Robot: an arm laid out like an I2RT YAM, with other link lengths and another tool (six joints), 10 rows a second.
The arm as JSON. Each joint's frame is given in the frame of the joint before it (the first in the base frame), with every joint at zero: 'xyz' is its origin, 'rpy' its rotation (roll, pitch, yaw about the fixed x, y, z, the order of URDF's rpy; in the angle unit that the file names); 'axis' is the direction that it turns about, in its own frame. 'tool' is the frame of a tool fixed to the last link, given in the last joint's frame.
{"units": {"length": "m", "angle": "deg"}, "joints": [
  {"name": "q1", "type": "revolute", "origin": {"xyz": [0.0, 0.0, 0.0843], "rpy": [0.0, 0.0, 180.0]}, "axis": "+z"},
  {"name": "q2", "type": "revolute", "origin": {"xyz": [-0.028, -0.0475, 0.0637], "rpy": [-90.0, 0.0, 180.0]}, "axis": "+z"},
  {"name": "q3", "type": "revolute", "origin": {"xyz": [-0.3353, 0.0, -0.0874], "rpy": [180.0, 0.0, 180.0]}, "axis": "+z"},
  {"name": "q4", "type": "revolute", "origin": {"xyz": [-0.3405, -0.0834, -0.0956], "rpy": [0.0, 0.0, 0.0]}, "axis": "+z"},
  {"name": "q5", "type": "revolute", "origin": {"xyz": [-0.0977, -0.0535, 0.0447], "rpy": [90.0, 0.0, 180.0]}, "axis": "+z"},
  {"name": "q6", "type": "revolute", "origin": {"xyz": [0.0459, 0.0, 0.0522], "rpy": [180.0, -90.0, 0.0]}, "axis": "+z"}
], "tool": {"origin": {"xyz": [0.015, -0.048, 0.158], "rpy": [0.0, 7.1, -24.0]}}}
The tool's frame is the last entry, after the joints.
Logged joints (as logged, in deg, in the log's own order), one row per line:
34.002 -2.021 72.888 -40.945 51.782 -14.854
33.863 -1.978 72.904 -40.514 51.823 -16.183
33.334 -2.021 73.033 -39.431 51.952 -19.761
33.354 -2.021 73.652 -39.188 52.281 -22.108
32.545 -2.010 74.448 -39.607 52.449 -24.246
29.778 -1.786 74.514 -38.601 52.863 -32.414
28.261 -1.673 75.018 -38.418 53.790 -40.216
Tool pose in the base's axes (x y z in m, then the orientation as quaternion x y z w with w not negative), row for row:
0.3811 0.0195 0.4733 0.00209 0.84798 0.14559 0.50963
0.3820 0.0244 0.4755 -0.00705 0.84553 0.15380 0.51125
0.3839 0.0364 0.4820 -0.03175 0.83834 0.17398 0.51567
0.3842 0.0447 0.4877 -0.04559 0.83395 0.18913 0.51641
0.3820 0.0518 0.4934 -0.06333 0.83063 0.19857 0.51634
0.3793 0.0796 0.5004 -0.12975 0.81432 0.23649 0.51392
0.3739 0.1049 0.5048 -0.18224 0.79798 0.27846 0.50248
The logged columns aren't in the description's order. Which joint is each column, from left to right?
Columns, left to right: q6, q1, q3, q4, q2, q5.
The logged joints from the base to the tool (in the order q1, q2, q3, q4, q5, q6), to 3 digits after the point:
-2.021 51.782 72.888 -40.945 -14.854 34.002
-1.978 51.823 72.904 -40.514 -16.183 33.863
-2.021 51.952 73.033 -39.431 -19.761 33.334
-2.021 52.281 73.652 -39.188 -22.108 33.354
-2.010 52.449 74.448 -39.607 -24.246 32.545
-1.786 52.863 74.514 -38.601 -32.414 29.778
-1.673 53.790 75.018 -38.418 -40.216 28.261

